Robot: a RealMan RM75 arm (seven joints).
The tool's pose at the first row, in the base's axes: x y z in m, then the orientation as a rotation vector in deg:
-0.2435 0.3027 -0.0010 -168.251 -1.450 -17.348
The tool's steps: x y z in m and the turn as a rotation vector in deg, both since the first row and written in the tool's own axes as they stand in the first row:
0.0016 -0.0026 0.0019 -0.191 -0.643 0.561
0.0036 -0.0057 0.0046 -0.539 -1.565 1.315
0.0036 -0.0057 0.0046 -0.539 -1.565 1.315
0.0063 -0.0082 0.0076 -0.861 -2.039 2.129
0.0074 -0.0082 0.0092 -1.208 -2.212 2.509
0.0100 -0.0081 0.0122 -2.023 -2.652 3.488
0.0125 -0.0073 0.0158 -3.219 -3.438 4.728
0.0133 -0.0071 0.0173 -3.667 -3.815 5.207
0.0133 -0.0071 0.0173 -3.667 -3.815 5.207
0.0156 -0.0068 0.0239 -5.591 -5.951 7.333
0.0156 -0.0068 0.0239 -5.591 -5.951 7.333
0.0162 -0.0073 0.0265 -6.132 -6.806 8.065
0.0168 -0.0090 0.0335 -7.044 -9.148 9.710
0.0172 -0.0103 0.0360 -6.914 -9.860 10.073
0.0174 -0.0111 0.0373 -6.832 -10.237 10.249
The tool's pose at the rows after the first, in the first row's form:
-0.2416 0.3056 -0.0020 -168.496 -0.688 -16.339
-0.2393 0.3092 -0.0036 -168.909 0.344 -14.901
-0.2393 0.3092 -0.0036 -168.909 0.344 -14.901
-0.2361 0.3122 -0.0055 -169.214 1.526 -14.108
-0.2347 0.3125 -0.0068 -169.541 2.117 -13.824
-0.2316 0.3129 -0.0092 -170.294 3.637 -13.089
-0.2284 0.3128 -0.0123 -171.412 5.574 -11.818
-0.2273 0.3129 -0.0136 -171.831 6.315 -11.212
-0.2273 0.3129 -0.0136 -171.831 6.315 -11.212
-0.2237 0.3139 -0.0195 -173.606 9.559 -7.783
-0.2237 0.3139 -0.0195 -173.606 9.559 -7.783
-0.2226 0.3148 -0.0218 -174.079 10.645 -6.401
-0.2207 0.3178 -0.0281 -174.802 12.972 -2.619
-0.2198 0.3196 -0.0302 -174.631 13.385 -1.479
-0.2194 0.3206 -0.0312 -174.527 13.575 -0.878

